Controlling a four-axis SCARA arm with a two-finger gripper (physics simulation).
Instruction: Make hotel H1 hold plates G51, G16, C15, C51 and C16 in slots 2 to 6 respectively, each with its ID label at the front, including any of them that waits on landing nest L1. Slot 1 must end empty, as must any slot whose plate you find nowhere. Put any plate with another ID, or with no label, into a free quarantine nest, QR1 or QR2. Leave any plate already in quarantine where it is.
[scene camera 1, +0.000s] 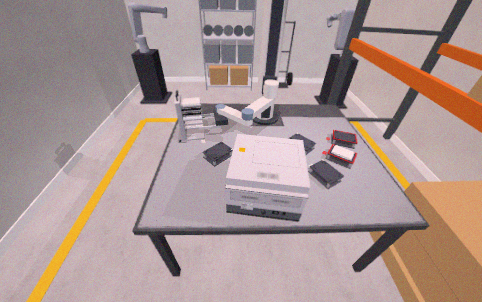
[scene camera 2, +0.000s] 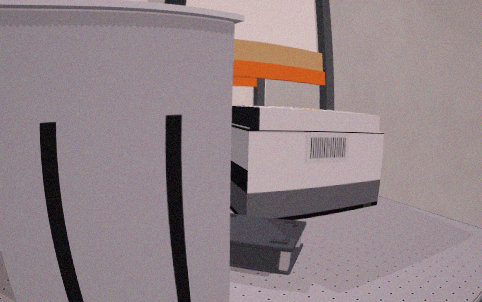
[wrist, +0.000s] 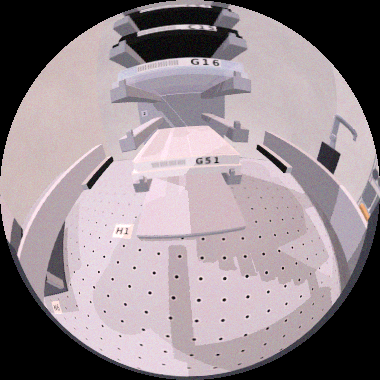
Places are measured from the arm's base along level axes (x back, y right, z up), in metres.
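Where they show: gripper, fingertip midpoint: (scene camera 1: 198, 121) (wrist: 183, 138); arm's base at its link origin: (scene camera 1: 263, 117).
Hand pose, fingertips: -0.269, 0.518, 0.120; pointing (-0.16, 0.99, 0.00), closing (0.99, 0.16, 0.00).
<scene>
Things, the pixels of their top centre, and the offset from my fingertips, as dx, dy, dz.
- Plate G51 at its top centre: (wrist: 183, 134) (scene camera 1: 193, 123) -0.006, +0.038, -0.007
- plate G16 at its top centre: (wrist: 179, 76) -0.006, +0.038, +0.064
- dark plate C15 at its top centre: (wrist: 177, 52) -0.006, +0.038, +0.100
- white instrument at its top centre: (scene camera 2: 294, 107) (scene camera 1: 268, 156) -0.530, -0.431, +0.135
- white plate at its top centre: (scene camera 1: 343, 151) -0.286, -0.977, -0.043
In the wrist view, hotel H1 (wrist: 191, 227) (scene camera 1: 182, 120) stands ahead. Plate G51 (wrist: 187, 145) is pale and rests on its lowest supports, label to the front. The pair above, marked 2, is bare. Higher up are plate G16 (wrist: 182, 75), pale, and dark plate C15 (wrist: 175, 45), labels to the front. Another dark plate (wrist: 175, 17) is above them, its label cut off by the view's edge. The topmost level does not show there. My gripper (wrist: 183, 138) is open and empty, its fingers wide at either side of G51 in the view, not touching it.
A white instrument (scene camera 1: 267, 172) (scene camera 2: 315, 165) stands mid-table. Dark nests (scene camera 1: 218, 152) (scene camera 1: 326, 172) (scene camera 1: 302, 142) are around it. Two red-rimmed nests (scene camera 1: 344, 138) (scene camera 1: 352, 160) stand at right; the nearer holds a white plate (scene camera 1: 343, 152). Label N6 (wrist: 56, 307) is at lower left.
</scene>
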